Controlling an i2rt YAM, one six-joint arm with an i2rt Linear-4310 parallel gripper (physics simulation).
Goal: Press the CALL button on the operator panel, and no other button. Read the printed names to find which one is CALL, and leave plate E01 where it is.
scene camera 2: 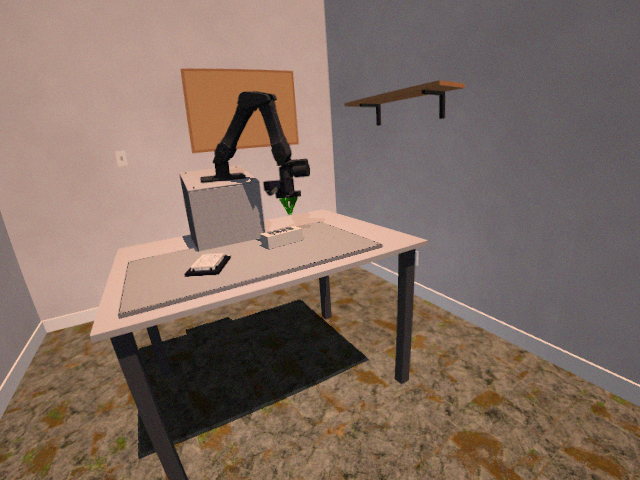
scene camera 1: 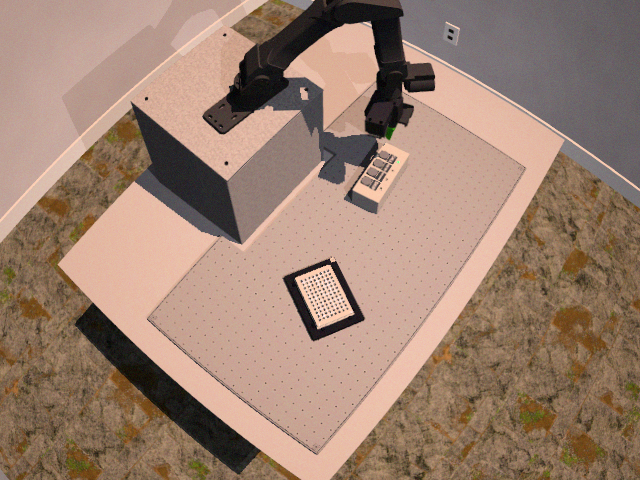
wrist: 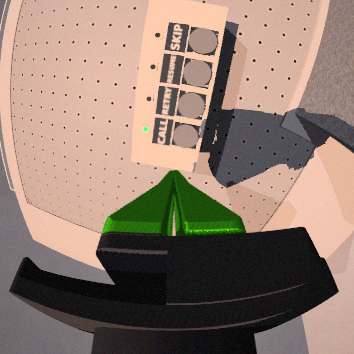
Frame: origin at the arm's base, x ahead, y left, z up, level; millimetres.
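Seen in the pictures: gripper, fingertip midpoint: (scene camera 2: 290,214) (scene camera 1: 389,138) (wrist: 173,177); arm's base at its link origin: (scene camera 2: 223,178) (scene camera 1: 246,99).
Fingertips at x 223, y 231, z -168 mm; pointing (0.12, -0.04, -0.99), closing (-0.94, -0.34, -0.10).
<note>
Pixels of each thing's top centre, then the offset from my fingertips to it. "*": a spot on its surface instead. Level surfaces: height alone.
- operator panel at its top centre: (wrist: 173,85) (scene camera 1: 382,170) (scene camera 2: 281,230) 25 mm ahead, 54 mm right, 55 mm down
- CALL button at its top centre: (wrist: 184,136) 1 mm back, 13 mm right, 55 mm down
- Plate E01 at its top centre: (scene camera 1: 323,294) (scene camera 2: 208,259) 128 mm ahead, 372 mm right, 85 mm down
- black holder at a spot on its surface: (scene camera 1: 313,334) * 170 mm ahead, 451 mm right, 99 mm down
- perforated board at its surface level: 111 mm down
The operator panel (scene camera 1: 381,192) (scene camera 2: 282,238) (wrist: 142,145) is a light box with a row of round grey buttons, printed SKIP, RESUME, RETRY and CALL in the wrist view. The CALL button (wrist: 186,136) is at the row's end nearest the gripper, and a green light (wrist: 145,129) (scene camera 1: 398,162) glows beside its label. The other small lights are dark. My gripper (wrist: 173,177) (scene camera 2: 290,213) is shut and empty, its green fingertips raised above and beyond the panel's CALL end, apart from it. Plate E01 (scene camera 1: 324,296) (scene camera 2: 208,261) lies on a black holder (scene camera 1: 313,334); its name is not readable.
The perforated board (scene camera 1: 248,372) (scene camera 2: 155,289) lies on the table under the panel and the black holder. A large grey block (scene camera 1: 279,191) (scene camera 2: 227,217) carries the arm's base behind them. A shelf (scene camera 2: 408,94) is on the right wall.
</note>
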